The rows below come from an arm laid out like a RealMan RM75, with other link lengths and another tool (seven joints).
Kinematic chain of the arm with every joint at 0, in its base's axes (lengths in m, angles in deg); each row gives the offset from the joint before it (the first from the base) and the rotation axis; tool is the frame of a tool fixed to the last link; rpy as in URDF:
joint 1: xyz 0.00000 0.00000 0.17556 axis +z
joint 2: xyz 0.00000 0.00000 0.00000 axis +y
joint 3: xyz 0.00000 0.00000 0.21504 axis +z
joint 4: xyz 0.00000 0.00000 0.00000 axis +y
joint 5: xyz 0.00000 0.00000 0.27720 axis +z
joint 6: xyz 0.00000 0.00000 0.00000 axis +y
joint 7: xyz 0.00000 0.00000 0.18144 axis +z
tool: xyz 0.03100 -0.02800 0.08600 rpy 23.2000 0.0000 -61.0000
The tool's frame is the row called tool.
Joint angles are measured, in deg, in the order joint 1, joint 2, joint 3, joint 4, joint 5, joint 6, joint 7. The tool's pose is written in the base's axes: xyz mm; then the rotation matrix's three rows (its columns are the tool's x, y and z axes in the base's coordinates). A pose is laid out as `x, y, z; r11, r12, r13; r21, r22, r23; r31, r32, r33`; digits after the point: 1 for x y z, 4 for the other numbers.
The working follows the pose.
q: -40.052 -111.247 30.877 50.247 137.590 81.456 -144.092
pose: -290.4, 537.2, 0.0; -0.7391, 0.6035, -0.2994; 0.5500, 0.7972, 0.2489; 0.3889, 0.0193, -0.9211
Where each joint sits with the arm in this pose, in the base's axes (m; each line is computed from the numbers above, not from the rounded line before):
joint 1: 0.0000 0.0000 0.1756
joint 2: 0.0000 0.0000 0.1756
joint 3: -0.1534 0.1290 0.0976
joint 4: -0.1534 0.1290 0.0976
joint 5: -0.2602 0.3617 0.2039
joint 6: -0.2602 0.3617 0.2039
joint 7: -0.2670 0.4601 0.0516
the tool: -0.2904 0.5372 0.0000

